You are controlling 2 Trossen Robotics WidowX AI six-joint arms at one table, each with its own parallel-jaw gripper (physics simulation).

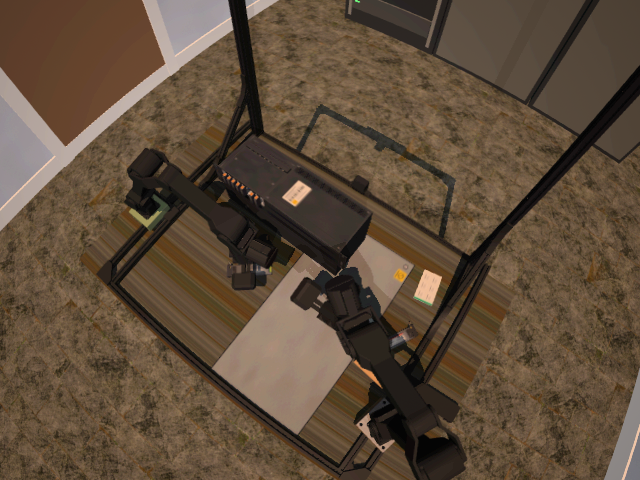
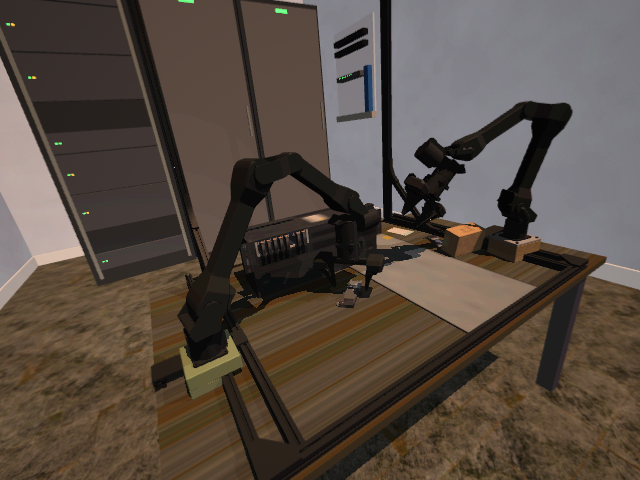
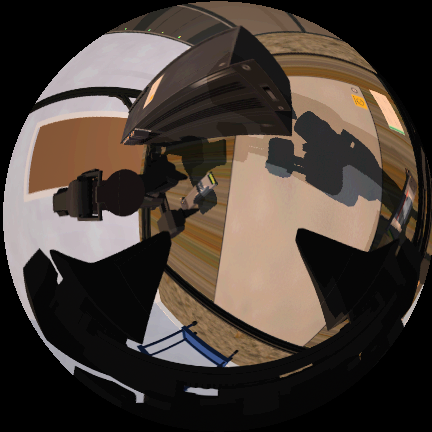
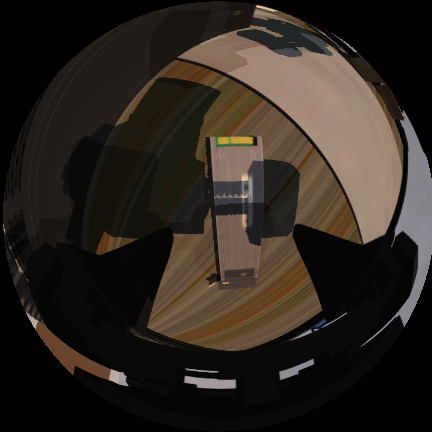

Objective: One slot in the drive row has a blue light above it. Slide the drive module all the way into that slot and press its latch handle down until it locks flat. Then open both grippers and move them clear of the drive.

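Note:
A slim grey drive module, with a yellow-green end, lies on the wooden table in front of the black drive chassis. A small dark part sticks out at its other end; the latch's angle is unclear. My right gripper is open and empty, its fingers above the module and towards either side. My left gripper is open and empty, higher above the table at the right. The drive row shows orange-marked drives; no blue light can be made out.
A second, similar module lies at the right, near an orange-brown box. A pale mat lies across the table. A white card lies beside it. Dark frame rails edge the table.

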